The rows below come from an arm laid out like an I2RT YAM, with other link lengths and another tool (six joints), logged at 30 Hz.
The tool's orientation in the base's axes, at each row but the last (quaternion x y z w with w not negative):
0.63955 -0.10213 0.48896 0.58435
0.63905 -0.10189 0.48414 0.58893
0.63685 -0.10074 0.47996 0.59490
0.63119 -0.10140 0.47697 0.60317
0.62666 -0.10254 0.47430 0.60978
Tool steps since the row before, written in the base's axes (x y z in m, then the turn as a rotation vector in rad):
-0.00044 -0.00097 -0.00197 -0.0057 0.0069 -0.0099
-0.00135 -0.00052 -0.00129 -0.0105 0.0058 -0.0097
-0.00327 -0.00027 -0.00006 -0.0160 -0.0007 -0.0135
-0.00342 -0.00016 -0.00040 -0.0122 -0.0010 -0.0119
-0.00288 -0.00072 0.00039 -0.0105 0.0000 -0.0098
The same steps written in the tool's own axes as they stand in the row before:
-0.00212 -0.00068 0.00028 -0.0072 -0.0045 -0.0103
-0.00187 0.00025 -0.00044 -0.0100 -0.0006 -0.0118
-0.00186 0.00232 -0.00139 -0.0185 0.0025 -0.0095
-0.00215 0.00218 -0.00158 -0.0155 0.0009 -0.0072
-0.00157 0.00247 -0.00066 -0.0126 0.0009 -0.0068

